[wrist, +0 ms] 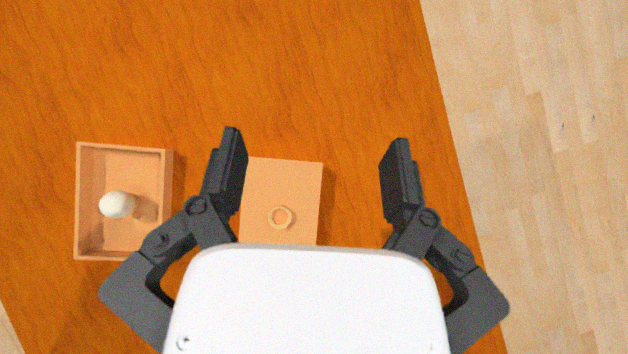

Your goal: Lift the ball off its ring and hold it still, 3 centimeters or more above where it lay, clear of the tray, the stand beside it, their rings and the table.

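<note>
A white ball (116,204) lies inside a shallow orange-brown tray (168,186) at the left; its ring is hidden under it. A flat stand (300,177) of the same colour is to the right of the tray, with a small, empty tan ring (270,217) on its top. My gripper (315,146) is open, with no thing between its fingers. It hangs above the table, and the ball is off to the left of the left finger. The left finger covers part of the stand's left edge, and the white gripper body hides the stand's near side.
The orange wooden table (300,75) spans the middle and left of the view. Its right edge slants down the right side, with a pale plank floor (540,150) beyond. The tray's raised walls surround the ball.
</note>
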